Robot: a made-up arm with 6 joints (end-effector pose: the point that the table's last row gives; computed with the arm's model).
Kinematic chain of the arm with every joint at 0, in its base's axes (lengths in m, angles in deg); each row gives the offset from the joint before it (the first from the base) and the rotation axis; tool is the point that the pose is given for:
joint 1: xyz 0 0 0.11 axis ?
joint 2: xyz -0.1 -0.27 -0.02 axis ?
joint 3: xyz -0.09 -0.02 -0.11 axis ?
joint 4: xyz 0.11 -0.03 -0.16 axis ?
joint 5: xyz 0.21 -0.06 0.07 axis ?
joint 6: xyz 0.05 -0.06 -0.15 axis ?
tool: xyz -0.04 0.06 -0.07
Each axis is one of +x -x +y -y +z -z.
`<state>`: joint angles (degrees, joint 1 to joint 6).
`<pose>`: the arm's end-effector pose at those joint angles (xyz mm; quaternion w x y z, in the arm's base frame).
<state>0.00 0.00 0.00 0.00 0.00 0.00</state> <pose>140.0 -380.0 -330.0 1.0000 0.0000 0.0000 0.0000</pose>
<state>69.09 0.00 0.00 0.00 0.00 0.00</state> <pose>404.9 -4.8 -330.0 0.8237 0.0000 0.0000 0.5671</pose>
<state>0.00 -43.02 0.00 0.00 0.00 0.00</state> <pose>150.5 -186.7 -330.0 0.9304 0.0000 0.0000 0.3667</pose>
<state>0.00 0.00 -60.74 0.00 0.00 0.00</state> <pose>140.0 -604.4 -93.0 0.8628 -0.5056 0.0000 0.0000</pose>
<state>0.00 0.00 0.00 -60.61 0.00 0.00</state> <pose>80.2 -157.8 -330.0 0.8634 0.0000 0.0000 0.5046</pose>
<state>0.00 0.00 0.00 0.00 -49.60 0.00</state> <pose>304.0 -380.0 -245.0 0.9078 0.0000 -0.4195 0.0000</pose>
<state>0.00 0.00 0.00 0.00 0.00 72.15</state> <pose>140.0 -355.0 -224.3 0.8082 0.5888 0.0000 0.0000</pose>
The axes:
joint 1: +z
joint 2: -z
joint 3: +x
joint 4: -z
joint 5: +y
joint 6: +x

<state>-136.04 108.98 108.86 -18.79 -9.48 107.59</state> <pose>-351.2 443.3 9.7 0.3086 -0.5699 -0.7392 0.1832</pose>
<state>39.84 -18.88 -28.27 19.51 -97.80 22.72</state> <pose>483.4 -58.6 26.3 0.4512 0.2137 -0.7039 0.5052</pose>
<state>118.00 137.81 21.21 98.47 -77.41 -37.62</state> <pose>0.1 -281.3 -309.2 0.3072 -0.5447 0.0287 -0.7799</pose>
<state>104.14 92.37 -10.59 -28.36 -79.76 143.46</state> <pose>606.5 -15.4 -106.4 0.0862 0.7364 0.1197 0.6603</pose>
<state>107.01 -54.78 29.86 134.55 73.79 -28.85</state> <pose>290.8 -133.1 -137.8 0.5707 -0.4686 0.6386 0.2165</pose>
